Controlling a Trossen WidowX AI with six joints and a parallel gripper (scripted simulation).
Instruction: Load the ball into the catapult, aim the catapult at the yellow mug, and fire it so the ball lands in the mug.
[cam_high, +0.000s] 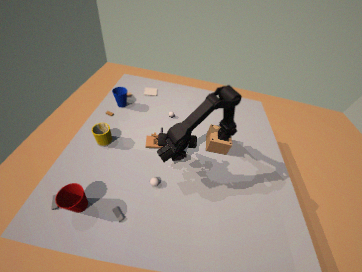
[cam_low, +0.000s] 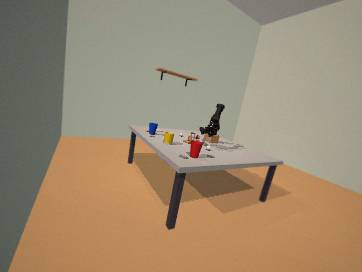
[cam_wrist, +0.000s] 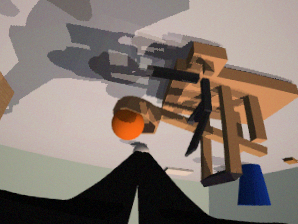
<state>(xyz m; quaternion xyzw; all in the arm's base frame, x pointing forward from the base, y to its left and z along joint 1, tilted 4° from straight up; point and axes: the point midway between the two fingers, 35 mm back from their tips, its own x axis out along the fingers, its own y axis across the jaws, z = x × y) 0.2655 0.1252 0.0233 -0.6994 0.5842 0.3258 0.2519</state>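
Right now the orange ball is 10 mm behind my gripper tip, 50 mm to the right of it and 40 mm below it. Round my gripper tip: wooden catapult: 60 mm ahead, 20 mm to the right, 50 mm below; then yellow mug: 400 mm ahead, 30 mm to the left, 80 mm below; then brown block: 470 mm ahead, 190 mm to the right, 100 mm below.
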